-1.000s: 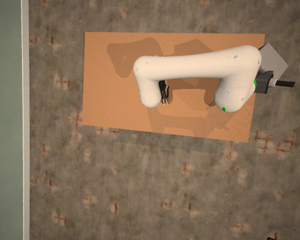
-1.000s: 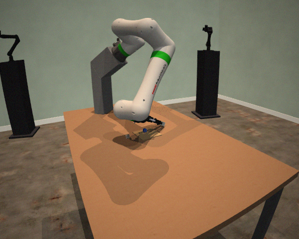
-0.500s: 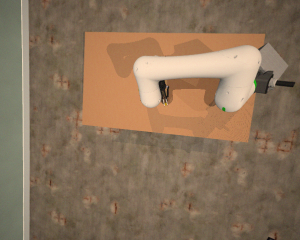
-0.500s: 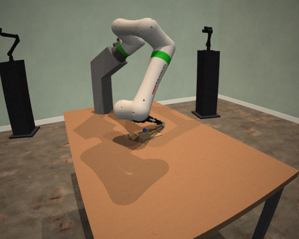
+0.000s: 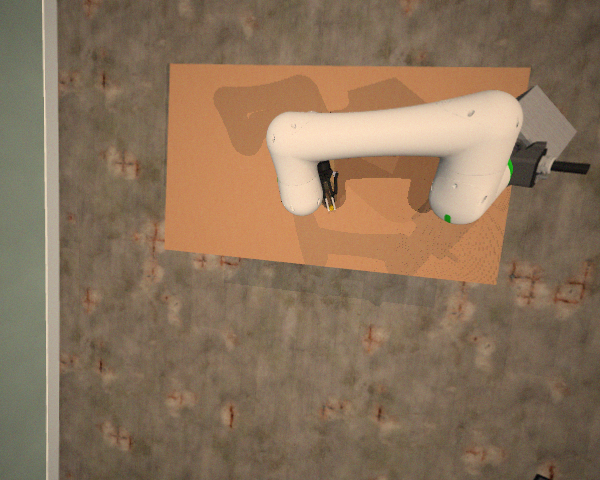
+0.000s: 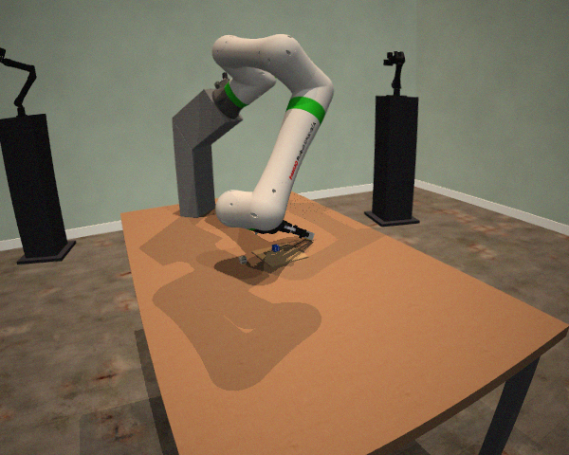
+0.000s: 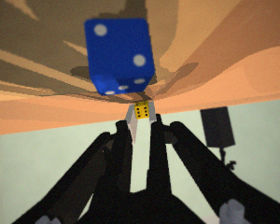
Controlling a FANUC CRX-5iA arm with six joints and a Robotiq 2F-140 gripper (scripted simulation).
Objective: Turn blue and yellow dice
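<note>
The blue die is 7 cm ahead of my hand, 12 cm to the right of it and 2 cm below it. Round my hand: yellow die: 1 cm behind, 2 cm to the left, 2 cm below; then white die: 13 cm ahead, 24 cm to the right, 2 cm below; then tan mat: 10 cm ahead, 11 cm to the right, 3 cm below.
</note>
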